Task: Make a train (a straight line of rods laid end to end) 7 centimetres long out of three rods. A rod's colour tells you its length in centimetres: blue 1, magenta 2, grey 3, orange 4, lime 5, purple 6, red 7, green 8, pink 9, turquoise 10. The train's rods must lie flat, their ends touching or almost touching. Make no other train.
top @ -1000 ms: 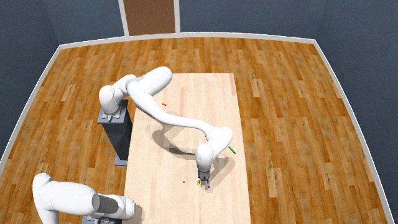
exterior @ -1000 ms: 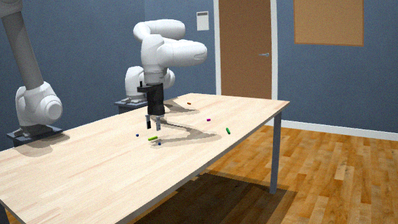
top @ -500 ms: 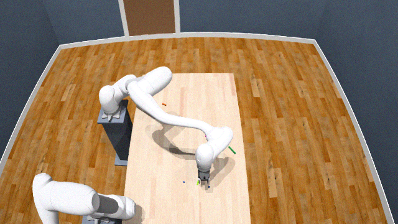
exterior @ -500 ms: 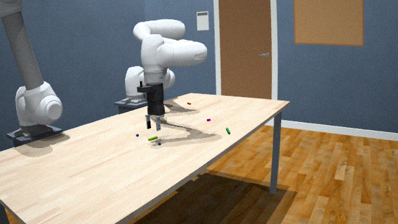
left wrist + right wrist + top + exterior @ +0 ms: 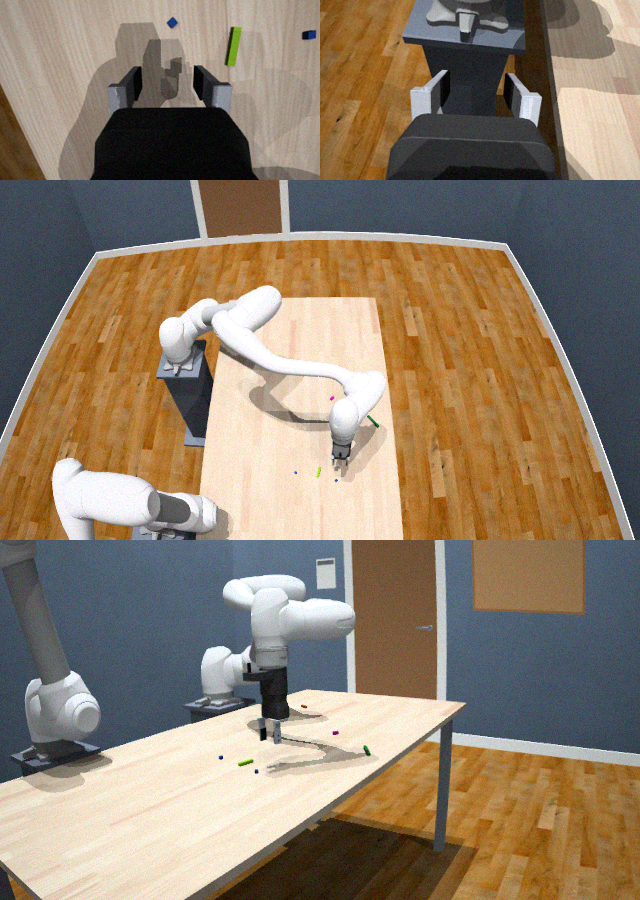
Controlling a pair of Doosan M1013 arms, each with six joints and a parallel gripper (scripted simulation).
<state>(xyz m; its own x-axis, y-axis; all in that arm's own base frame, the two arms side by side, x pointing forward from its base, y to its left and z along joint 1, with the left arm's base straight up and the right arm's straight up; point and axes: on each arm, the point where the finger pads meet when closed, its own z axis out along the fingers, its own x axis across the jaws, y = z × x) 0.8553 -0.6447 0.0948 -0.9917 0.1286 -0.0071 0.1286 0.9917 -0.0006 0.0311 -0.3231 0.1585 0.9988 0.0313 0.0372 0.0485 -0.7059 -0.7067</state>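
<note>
Now: left hand 9 cm past the lime rod, 1 cm to the left of it and 9 cm above it. From my left hand the other things lie so: orange rod 34 cm behind, 73 cm to the left, 9 cm below; then magenta rod 39 cm to the left, 9 cm below; then green rod 18 cm ahead, 24 cm to the left, 9 cm below.
</note>
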